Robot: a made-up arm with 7 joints. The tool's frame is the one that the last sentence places. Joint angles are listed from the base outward.
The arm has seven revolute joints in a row. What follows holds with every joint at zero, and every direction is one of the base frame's.
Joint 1 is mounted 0.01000 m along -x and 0.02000 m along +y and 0.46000 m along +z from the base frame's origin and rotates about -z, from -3.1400 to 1.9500 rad.
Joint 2 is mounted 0.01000 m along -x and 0.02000 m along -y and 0.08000 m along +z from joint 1 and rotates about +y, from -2.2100 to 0.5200 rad.
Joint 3 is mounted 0.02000 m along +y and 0.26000 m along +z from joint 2 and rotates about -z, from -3.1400 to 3.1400 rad.
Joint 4 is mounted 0.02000 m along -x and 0.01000 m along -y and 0.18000 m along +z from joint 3 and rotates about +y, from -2.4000 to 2.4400 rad.
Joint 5 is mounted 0.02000 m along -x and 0.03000 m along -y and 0.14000 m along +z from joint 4 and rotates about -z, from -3.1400 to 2.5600 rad.
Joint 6 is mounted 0.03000 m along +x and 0.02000 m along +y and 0.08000 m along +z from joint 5 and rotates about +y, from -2.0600 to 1.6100 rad.
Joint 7 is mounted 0.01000 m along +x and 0.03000 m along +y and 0.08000 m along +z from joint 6 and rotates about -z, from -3.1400 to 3.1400 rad.
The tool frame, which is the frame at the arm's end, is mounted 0.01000 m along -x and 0.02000 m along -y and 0.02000 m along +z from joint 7; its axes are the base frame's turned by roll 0.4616, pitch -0.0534 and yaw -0.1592 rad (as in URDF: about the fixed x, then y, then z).
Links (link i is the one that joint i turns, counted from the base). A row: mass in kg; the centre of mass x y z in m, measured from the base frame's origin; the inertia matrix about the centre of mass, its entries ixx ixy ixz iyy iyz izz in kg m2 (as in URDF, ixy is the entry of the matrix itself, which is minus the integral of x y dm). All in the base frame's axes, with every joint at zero. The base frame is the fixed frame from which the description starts. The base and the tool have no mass.
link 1: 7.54; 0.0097 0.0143 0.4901; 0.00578 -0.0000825 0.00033 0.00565 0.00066 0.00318
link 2: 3.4; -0.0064 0.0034 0.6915; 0.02 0 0 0.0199 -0.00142 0.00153
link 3: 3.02; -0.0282 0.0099 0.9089; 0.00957 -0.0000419 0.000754 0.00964 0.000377 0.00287
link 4: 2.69; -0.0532 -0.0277 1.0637; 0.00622 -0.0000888 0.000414 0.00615 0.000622 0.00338
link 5: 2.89; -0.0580 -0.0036 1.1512; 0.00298 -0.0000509 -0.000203 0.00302 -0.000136 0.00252
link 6: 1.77; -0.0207 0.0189 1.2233; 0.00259 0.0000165 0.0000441 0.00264 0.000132 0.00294
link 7: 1.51; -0.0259 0.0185 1.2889; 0.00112 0 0 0.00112 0 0.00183
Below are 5 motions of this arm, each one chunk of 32 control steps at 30 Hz.
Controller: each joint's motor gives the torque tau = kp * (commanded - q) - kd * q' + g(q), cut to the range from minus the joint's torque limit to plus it. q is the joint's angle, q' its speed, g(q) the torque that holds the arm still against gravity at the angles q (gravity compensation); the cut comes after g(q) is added. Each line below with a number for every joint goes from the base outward.
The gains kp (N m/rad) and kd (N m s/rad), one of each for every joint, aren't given. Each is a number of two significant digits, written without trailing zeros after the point. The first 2 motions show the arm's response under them.
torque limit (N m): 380 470 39 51 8.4 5 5.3
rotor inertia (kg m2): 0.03 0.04 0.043 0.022 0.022 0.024 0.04
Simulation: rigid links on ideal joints. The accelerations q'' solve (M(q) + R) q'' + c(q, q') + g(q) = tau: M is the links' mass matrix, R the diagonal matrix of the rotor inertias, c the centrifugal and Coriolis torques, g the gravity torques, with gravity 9.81 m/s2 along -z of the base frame. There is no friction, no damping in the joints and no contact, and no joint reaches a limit. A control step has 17 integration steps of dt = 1/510 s. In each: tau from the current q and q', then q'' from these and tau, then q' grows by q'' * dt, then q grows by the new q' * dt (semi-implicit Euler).
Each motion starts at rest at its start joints. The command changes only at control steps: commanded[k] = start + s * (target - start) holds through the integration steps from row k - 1 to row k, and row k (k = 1, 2, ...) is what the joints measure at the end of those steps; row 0 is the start. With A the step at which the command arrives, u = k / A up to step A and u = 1 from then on. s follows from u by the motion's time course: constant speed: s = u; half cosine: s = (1 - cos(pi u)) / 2; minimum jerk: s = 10 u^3 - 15 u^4 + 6 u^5; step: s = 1 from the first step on.
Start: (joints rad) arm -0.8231 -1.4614 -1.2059 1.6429 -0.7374 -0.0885 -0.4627
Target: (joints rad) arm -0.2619 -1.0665 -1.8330 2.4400 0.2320 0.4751 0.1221
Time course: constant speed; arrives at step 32
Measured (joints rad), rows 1 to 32:
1: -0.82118 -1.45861 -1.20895 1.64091 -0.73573 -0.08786 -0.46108
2: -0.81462 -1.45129 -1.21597 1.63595 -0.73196 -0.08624 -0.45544
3: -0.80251 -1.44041 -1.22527 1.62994 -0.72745 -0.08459 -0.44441
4: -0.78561 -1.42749 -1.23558 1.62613 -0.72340 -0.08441 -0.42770
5: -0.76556 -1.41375 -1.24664 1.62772 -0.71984 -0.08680 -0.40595
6: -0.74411 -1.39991 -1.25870 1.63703 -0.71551 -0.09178 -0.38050
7: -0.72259 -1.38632 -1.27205 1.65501 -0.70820 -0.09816 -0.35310
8: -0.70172 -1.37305 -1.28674 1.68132 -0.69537 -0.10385 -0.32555
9: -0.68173 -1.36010 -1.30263 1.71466 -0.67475 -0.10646 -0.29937
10: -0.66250 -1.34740 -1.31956 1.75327 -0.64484 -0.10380 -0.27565
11: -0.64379 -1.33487 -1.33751 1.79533 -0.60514 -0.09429 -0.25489
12: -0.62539 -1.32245 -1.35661 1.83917 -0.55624 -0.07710 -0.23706
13: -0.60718 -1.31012 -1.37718 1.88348 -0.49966 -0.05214 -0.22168
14: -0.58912 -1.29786 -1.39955 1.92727 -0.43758 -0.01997 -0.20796
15: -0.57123 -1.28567 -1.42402 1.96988 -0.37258 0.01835 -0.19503
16: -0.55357 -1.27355 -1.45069 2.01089 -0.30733 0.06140 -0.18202
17: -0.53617 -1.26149 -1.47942 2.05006 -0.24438 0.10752 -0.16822
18: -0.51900 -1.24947 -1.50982 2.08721 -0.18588 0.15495 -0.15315
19: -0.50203 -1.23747 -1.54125 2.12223 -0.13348 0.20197 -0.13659
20: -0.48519 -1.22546 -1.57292 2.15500 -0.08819 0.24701 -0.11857
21: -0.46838 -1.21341 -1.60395 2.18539 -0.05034 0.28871 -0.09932
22: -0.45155 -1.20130 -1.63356 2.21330 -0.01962 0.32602 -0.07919
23: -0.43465 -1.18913 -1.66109 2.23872 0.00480 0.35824 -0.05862
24: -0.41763 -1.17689 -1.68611 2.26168 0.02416 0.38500 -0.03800
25: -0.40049 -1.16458 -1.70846 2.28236 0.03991 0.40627 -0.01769
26: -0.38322 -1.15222 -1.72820 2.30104 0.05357 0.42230 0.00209
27: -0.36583 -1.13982 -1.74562 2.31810 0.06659 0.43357 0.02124
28: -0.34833 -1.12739 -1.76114 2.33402 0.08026 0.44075 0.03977
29: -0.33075 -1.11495 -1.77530 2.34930 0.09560 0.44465 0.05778
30: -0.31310 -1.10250 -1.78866 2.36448 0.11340 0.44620 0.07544
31: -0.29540 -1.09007 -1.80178 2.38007 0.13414 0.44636 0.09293
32: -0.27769 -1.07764 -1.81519 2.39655 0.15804 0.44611 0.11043
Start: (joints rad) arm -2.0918 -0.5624 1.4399 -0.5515 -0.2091 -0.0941 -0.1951
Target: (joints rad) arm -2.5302 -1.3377 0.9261 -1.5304 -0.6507 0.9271 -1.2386
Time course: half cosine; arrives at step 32
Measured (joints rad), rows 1 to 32:
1: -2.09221 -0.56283 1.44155 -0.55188 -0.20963 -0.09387 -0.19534
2: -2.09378 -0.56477 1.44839 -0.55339 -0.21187 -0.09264 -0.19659
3: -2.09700 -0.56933 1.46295 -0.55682 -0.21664 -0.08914 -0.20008
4: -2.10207 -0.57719 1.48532 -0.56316 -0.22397 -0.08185 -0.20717
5: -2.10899 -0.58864 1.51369 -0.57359 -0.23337 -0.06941 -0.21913
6: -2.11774 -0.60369 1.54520 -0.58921 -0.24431 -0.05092 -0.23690
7: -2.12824 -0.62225 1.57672 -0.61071 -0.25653 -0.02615 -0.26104
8: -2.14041 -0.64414 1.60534 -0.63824 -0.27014 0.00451 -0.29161
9: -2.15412 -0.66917 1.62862 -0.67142 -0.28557 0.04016 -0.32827
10: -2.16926 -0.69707 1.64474 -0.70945 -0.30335 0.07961 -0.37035
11: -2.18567 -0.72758 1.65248 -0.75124 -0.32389 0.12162 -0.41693
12: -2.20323 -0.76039 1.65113 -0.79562 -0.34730 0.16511 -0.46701
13: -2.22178 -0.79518 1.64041 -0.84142 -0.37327 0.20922 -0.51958
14: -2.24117 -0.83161 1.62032 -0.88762 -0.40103 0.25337 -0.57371
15: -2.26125 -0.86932 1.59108 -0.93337 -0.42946 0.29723 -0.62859
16: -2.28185 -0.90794 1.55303 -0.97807 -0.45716 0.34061 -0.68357
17: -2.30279 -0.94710 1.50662 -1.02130 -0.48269 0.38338 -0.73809
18: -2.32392 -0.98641 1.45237 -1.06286 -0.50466 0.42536 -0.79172
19: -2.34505 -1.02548 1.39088 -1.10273 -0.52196 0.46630 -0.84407
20: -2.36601 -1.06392 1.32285 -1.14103 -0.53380 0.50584 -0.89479
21: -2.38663 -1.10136 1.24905 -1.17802 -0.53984 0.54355 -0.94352
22: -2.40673 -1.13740 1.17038 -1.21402 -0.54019 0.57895 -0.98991
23: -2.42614 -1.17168 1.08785 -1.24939 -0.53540 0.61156 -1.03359
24: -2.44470 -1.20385 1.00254 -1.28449 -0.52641 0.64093 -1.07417
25: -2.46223 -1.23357 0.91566 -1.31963 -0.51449 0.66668 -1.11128
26: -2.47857 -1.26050 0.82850 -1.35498 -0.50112 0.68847 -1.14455
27: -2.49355 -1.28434 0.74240 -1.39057 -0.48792 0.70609 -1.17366
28: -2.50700 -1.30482 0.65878 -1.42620 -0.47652 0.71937 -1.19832
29: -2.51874 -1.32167 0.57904 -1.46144 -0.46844 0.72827 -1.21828
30: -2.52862 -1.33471 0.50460 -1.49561 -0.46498 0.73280 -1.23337
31: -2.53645 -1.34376 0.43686 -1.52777 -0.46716 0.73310 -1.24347
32: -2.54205 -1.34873 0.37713 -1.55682 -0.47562 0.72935 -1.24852
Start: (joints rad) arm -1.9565 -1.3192 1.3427 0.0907 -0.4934 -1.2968 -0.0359
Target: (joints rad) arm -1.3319 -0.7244 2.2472 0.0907 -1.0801 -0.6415 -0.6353
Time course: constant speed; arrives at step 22
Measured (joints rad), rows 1 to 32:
1: -1.95112 -1.31604 1.33260 0.10267 -0.50018 -1.29958 -0.03799
2: -1.93787 -1.30555 1.31053 0.12800 -0.52341 -1.30378 -0.04564
3: -1.91855 -1.28648 1.28830 0.15772 -0.56686 -1.30456 -0.06108
4: -1.89483 -1.25975 1.27886 0.18525 -0.62711 -1.29740 -0.08506
5: -1.86757 -1.22771 1.28992 0.20777 -0.69475 -1.27859 -0.11686
6: -1.83761 -1.19321 1.32314 0.22356 -0.75787 -1.24562 -0.15466
7: -1.80603 -1.15888 1.37581 0.23049 -0.80628 -1.19789 -0.19602
8: -1.77390 -1.12659 1.44293 0.22657 -0.83467 -1.13746 -0.23832
9: -1.74178 -1.09726 1.51877 0.21134 -0.84379 -1.06899 -0.27918
10: -1.70961 -1.07075 1.59765 0.18648 -0.83933 -0.99892 -0.31668
11: -1.67709 -1.04608 1.67448 0.15523 -0.82940 -0.93414 -0.34958
12: -1.64412 -1.02190 1.74523 0.12124 -0.82197 -0.88038 -0.37741
13: -1.61104 -0.99706 1.80757 0.08748 -0.82306 -0.84108 -0.40051
14: -1.57841 -0.97091 1.86124 0.05601 -0.83602 -0.81696 -0.41996
15: -1.54676 -0.94339 1.90776 0.02813 -0.86160 -0.80638 -0.43736
16: -1.51628 -0.91490 1.94968 0.00475 -0.89836 -0.80611 -0.45447
17: -1.48688 -0.88601 1.98955 -0.01347 -0.94328 -0.81217 -0.47289
18: -1.45830 -0.85721 2.02914 -0.02613 -0.99255 -0.82052 -0.49376
19: -1.43025 -0.82882 2.06913 -0.03315 -1.04224 -0.82758 -0.51768
20: -1.40254 -0.80093 2.10936 -0.03476 -1.08896 -0.83044 -0.54465
21: -1.37508 -0.77349 2.14934 -0.03144 -1.13026 -0.82704 -0.57420
22: -1.34782 -0.74639 2.18862 -0.02386 -1.16479 -0.81610 -0.60556
23: -1.33073 -0.72644 2.23816 -0.03785 -1.19089 -0.79345 -0.63569
24: -1.32337 -0.71543 2.29506 -0.07180 -1.20499 -0.76266 -0.66066
25: -1.32033 -0.71013 2.34811 -0.10937 -1.20607 -0.73049 -0.67783
26: -1.31923 -0.70760 2.39015 -0.14003 -1.19570 -0.70170 -0.68603
27: -1.31940 -0.70628 2.41935 -0.15866 -1.17690 -0.67851 -0.68561
28: -1.32045 -0.70575 2.43690 -0.16337 -1.15326 -0.66138 -0.67812
29: -1.32194 -0.70602 2.44439 -0.15434 -1.12809 -0.64979 -0.66590
30: -1.32358 -0.70716 2.44263 -0.13304 -1.10395 -0.64265 -0.65151
31: -1.32516 -0.70916 2.43173 -0.10179 -1.08258 -0.63872 -0.63737
32: -1.32662 -0.71197 2.41169 -0.06339 -1.06513 -0.63686 -0.62544

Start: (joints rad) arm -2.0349 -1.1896 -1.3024 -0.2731 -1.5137 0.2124 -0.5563
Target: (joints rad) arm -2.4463 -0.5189 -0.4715 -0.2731 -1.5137 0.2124 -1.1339
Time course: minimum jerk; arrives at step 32
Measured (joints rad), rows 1 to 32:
1: -2.03492 -1.18956 -1.30225 -0.27308 -1.51371 0.21244 -0.55632
2: -2.03506 -1.18920 -1.30102 -0.27294 -1.51372 0.21277 -0.55652
3: -2.03562 -1.18795 -1.29683 -0.27238 -1.51358 0.21398 -0.55726
4: -2.03702 -1.18505 -1.28745 -0.27103 -1.51281 0.21684 -0.55915
5: -2.03973 -1.17974 -1.27098 -0.26865 -1.51061 0.22213 -0.56291
6: -2.04421 -1.17137 -1.24628 -0.26536 -1.50598 0.23043 -0.56928
7: -2.05079 -1.15949 -1.21308 -0.26166 -1.49805 0.24202 -0.57895
8: -2.05971 -1.14384 -1.17189 -0.25836 -1.48639 0.25682 -0.59242
9: -2.07110 -1.12431 -1.12384 -0.25639 -1.47121 0.27430 -0.60994
10: -2.08500 -1.10095 -1.07056 -0.25655 -1.45348 0.29355 -0.63153
11: -2.10139 -1.07395 -1.01400 -0.25929 -1.43485 0.31326 -0.65693
12: -2.12015 -1.04359 -0.95630 -0.26461 -1.41743 0.33180 -0.68566
13: -2.14105 -1.01028 -0.89969 -0.27205 -1.40342 0.34739 -0.71711
14: -2.16380 -0.97449 -0.84633 -0.28077 -1.39477 0.35834 -0.75057
15: -2.18800 -0.93678 -0.79815 -0.28972 -1.39286 0.36329 -0.78534
16: -2.21317 -0.89773 -0.75670 -0.29784 -1.39832 0.36140 -0.82079
17: -2.23885 -0.85792 -0.72304 -0.30417 -1.41104 0.35245 -0.85634
18: -2.26454 -0.81796 -0.69770 -0.30800 -1.43018 0.33681 -0.89151
19: -2.28981 -0.77843 -0.68074 -0.30891 -1.45441 0.31526 -0.92589
20: -2.31426 -0.73991 -0.67183 -0.30676 -1.48211 0.28885 -0.95906
21: -2.33751 -0.70293 -0.67036 -0.30166 -1.51158 0.25869 -0.99062
22: -2.35921 -0.66803 -0.67548 -0.29391 -1.54131 0.22584 -1.02012
23: -2.37904 -0.63569 -0.68617 -0.28391 -1.57005 0.19127 -1.04714
24: -2.39670 -0.60635 -0.70116 -0.27211 -1.59690 0.15581 -1.07124
25: -2.41198 -0.58039 -0.71900 -0.25899 -1.62126 0.12027 -1.09202
26: -2.42474 -0.55810 -0.73805 -0.24499 -1.64277 0.08539 -1.10921
27: -2.43492 -0.53970 -0.75657 -0.23060 -1.66113 0.05197 -1.12261
28: -2.44256 -0.52525 -0.77276 -0.21631 -1.67607 0.02088 -1.13222
29: -2.44781 -0.51470 -0.78483 -0.20268 -1.68716 -0.00688 -1.13817
30: -2.45093 -0.50781 -0.79106 -0.19038 -1.69383 -0.03018 -1.14080
31: -2.45225 -0.50418 -0.78986 -0.18018 -1.69536 -0.04771 -1.14064
32: -2.45225 -0.50314 -0.77980 -0.17301 -1.69095 -0.05810 -1.13839

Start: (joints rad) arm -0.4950 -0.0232 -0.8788 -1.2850 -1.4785 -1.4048 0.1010
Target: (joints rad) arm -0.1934 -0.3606 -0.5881 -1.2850 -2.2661 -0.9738 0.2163
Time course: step
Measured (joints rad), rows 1 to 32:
1: -0.36223 -0.12382 -1.16177 -1.25596 -1.50544 -1.40641 0.11445
2: -0.29015 -0.25808 -1.41592 -1.26213 -1.62490 -1.34539 0.14367
3: -0.24229 -0.32797 -1.49103 -1.28493 -1.84864 -1.29399 0.18093
4: -0.21660 -0.35226 -1.44268 -1.29619 -2.11273 -1.27427 0.21814
5: -0.20760 -0.35602 -1.33462 -1.29819 -2.36523 -1.25701 0.24818
6: -0.20565 -0.35474 -1.20798 -1.29416 -2.57090 -1.21962 0.26705
7: -0.20472 -0.35484 -1.08073 -1.28387 -2.71055 -1.15901 0.27357
8: -0.20324 -0.35703 -0.95614 -1.26775 -2.77957 -1.08319 0.26865
9: -0.20134 -0.36029 -0.83409 -1.24866 -2.78349 -1.00247 0.25486
10: -0.19921 -0.36371 -0.71580 -1.23088 -2.73381 -0.92587 0.23590
11: -0.19689 -0.36674 -0.60345 -1.21854 -2.64497 -0.85967 0.21581
12: -0.19445 -0.36910 -0.49890 -1.21452 -2.53198 -0.80685 0.19816
13: -0.19195 -0.37072 -0.40319 -1.21982 -2.40868 -0.76731 0.18548
14: -0.18950 -0.37163 -0.31672 -1.23365 -2.28673 -0.73893 0.17902
15: -0.18718 -0.37191 -0.23958 -1.25391 -2.17526 -0.71888 0.17875
16: -0.18508 -0.37167 -0.17182 -1.27786 -2.08086 -0.70459 0.18368
17: -0.18326 -0.37099 -0.11365 -1.30265 -2.00761 -0.69434 0.19218
18: -0.18177 -0.36999 -0.06544 -1.32577 -1.95727 -0.68721 0.20232
19: -0.18064 -0.36880 -0.02768 -1.34520 -1.92946 -0.68287 0.21226
20: -0.17988 -0.36756 -0.00093 -1.35957 -1.92209 -0.68130 0.22048
21: -0.17949 -0.36644 0.01436 -1.36813 -1.93184 -0.68254 0.22595
22: -0.17945 -0.36556 0.01791 -1.37072 -1.95475 -0.68659 0.22825
23: -0.17975 -0.36502 0.00971 -1.36765 -1.98676 -0.69343 0.22747
24: -0.18037 -0.36484 -0.00993 -1.35963 -2.02416 -0.70299 0.22420
25: -0.18129 -0.36496 -0.04040 -1.34768 -2.06386 -0.71520 0.21932
26: -0.18247 -0.36529 -0.08078 -1.33303 -2.10351 -0.72999 0.21385
27: -0.18390 -0.36569 -0.12997 -1.31704 -2.14150 -0.74727 0.20875
28: -0.18553 -0.36602 -0.18666 -1.30105 -2.17684 -0.76689 0.20480
29: -0.18730 -0.36616 -0.24945 -1.28629 -2.20901 -0.78860 0.20250
30: -0.18917 -0.36601 -0.31685 -1.27375 -2.23779 -0.81209 0.20204
31: -0.19104 -0.36554 -0.38734 -1.26410 -2.26312 -0.83696 0.20331
32: -0.19287 -0.36475 -0.45935 -1.25766 -2.28503 -0.86272 0.20595

